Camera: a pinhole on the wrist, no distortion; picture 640 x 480 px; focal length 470.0 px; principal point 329.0 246.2 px. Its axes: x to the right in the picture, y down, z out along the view. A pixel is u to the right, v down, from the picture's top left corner.
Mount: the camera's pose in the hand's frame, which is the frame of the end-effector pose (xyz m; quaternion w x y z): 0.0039 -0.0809 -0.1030 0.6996 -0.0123 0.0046 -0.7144
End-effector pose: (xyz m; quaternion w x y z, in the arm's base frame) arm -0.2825 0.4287 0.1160 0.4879 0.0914 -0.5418 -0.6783
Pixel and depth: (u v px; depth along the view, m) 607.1 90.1 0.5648
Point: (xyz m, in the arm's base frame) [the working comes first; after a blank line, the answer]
In the camera's frame: 0.3342 -0.1876 0.5648

-0.7273 0.8412 -0.1033
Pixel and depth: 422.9 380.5 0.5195
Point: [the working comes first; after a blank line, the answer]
In the camera's frame: 0.1038 0.1484 0.5195

-0.7377 0.5608 0.1956
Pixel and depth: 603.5 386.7 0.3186
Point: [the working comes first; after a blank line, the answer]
In the camera's frame: 0.1861 0.0952 0.3186

-0.6246 0.4727 0.0241
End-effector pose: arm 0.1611 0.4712 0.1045 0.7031 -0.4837 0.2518 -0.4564
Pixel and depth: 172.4 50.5 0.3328
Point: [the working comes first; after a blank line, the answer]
In the camera's frame: -0.1109 -0.1386 0.3328

0.3032 0.6898 0.1544
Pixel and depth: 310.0 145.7 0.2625
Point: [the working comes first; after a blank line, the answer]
In the camera's frame: -0.0106 -0.0561 0.2625

0.2416 0.5763 0.2260
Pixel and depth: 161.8 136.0 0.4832
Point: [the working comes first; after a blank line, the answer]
In the camera's frame: -0.1719 -0.1133 0.4832

0.4603 0.7374 0.1610
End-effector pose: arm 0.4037 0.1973 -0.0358 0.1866 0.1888 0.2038 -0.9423
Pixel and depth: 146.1 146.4 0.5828
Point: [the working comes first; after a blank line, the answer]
In the camera's frame: -0.2268 -0.1238 0.5828

0.4225 -0.1242 0.3653
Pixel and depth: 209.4 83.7 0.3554
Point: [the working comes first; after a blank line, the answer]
In the camera's frame: -0.0904 -0.1229 0.3554

0.4326 0.0981 0.2210
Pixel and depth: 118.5 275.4 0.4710
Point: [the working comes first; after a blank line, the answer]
In the camera's frame: -0.2109 0.0293 0.4710

0.3173 -0.0958 0.2094
